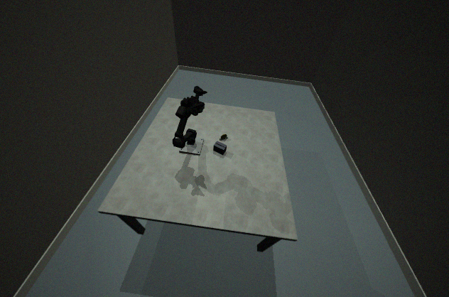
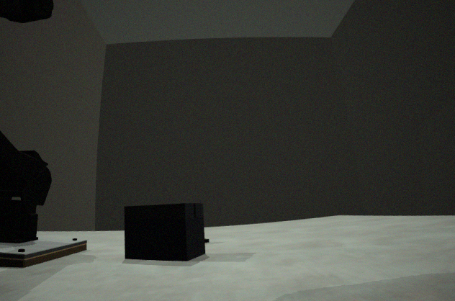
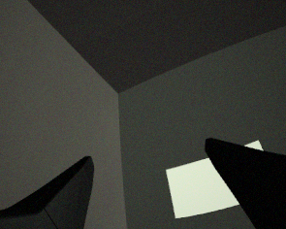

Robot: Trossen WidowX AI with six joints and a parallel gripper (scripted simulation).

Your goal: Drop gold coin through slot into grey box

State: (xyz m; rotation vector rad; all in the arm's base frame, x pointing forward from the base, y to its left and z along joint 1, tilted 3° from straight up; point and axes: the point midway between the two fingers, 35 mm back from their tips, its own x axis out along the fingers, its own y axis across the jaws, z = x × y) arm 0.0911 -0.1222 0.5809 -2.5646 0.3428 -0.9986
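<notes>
Right now my gripper tip is 16 cm short of the thin gold coin, 23 cm to the right of it and 58 cm above it.
</notes>
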